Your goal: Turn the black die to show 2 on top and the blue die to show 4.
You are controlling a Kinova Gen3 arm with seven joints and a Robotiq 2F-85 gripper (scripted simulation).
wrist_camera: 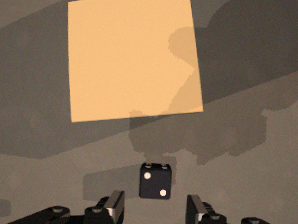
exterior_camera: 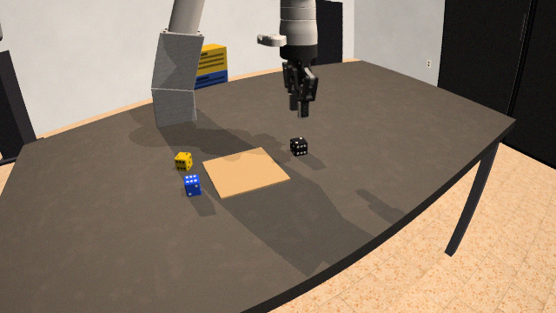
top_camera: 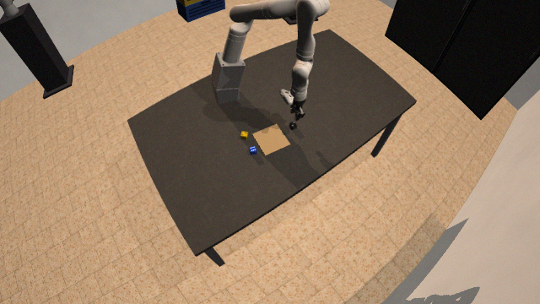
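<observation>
Now: hand 90 mm above the black die. From my hand the other things lie so: blue die (250 mm to the right, 90 mm below, 50 mm ahead); yellow die (250 mm to the right, 90 mm below, 40 mm behind); tan mat (130 mm to the right, 110 mm below, 20 mm ahead).
</observation>
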